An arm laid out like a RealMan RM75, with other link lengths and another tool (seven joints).
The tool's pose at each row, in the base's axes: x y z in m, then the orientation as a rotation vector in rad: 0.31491 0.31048 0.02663 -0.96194 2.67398 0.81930; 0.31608 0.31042 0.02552 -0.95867 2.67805 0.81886; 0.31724 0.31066 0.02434 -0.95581 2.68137 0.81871; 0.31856 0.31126 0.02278 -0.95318 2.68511 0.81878; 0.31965 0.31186 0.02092 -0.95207 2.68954 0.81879; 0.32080 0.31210 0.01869 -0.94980 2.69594 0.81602; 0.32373 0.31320 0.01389 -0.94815 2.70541 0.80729
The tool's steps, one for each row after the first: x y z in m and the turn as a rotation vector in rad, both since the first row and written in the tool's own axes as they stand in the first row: -0.00049 -0.00127 0.00087 0.00046 0.00186 0.00349; -0.00111 -0.00236 0.00197 0.00072 0.00330 0.00646; -0.00191 -0.00350 0.00358 0.00075 0.00520 0.00953; -0.00243 -0.00462 0.00545 0.00052 0.00837 0.01211; -0.00268 -0.00617 0.00742 0.00219 0.01260 0.01581; -0.00388 -0.00943 0.01198 0.00755 0.01960 0.01978
